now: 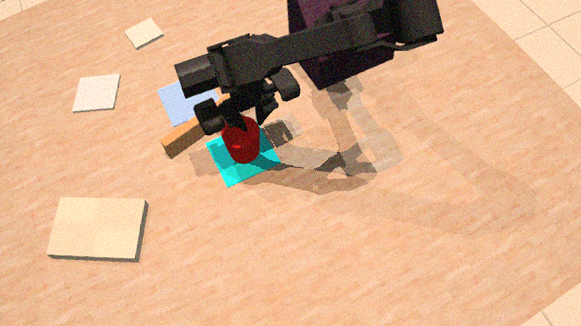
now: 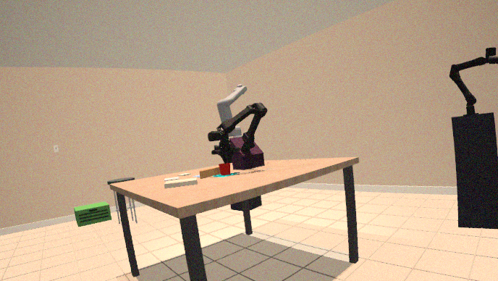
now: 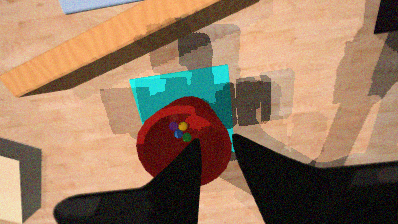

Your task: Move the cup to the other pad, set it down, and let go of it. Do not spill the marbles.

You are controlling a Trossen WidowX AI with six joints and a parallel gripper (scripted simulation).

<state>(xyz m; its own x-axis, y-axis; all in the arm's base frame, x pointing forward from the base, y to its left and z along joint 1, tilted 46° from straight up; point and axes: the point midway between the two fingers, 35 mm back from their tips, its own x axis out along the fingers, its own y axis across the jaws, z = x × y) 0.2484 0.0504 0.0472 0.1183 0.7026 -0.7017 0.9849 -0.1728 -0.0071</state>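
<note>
Now: the red cup 3 cm ahead of my gripper tip and 3 cm below it. The rest, counted from my gripper tip: cyan pad: 3 cm ahead, 8 cm below; then wooden bar: 4 cm ahead, 10 cm to the right, 5 cm below; then pale blue pad: 5 cm ahead, 20 cm to the right, 8 cm below.
</note>
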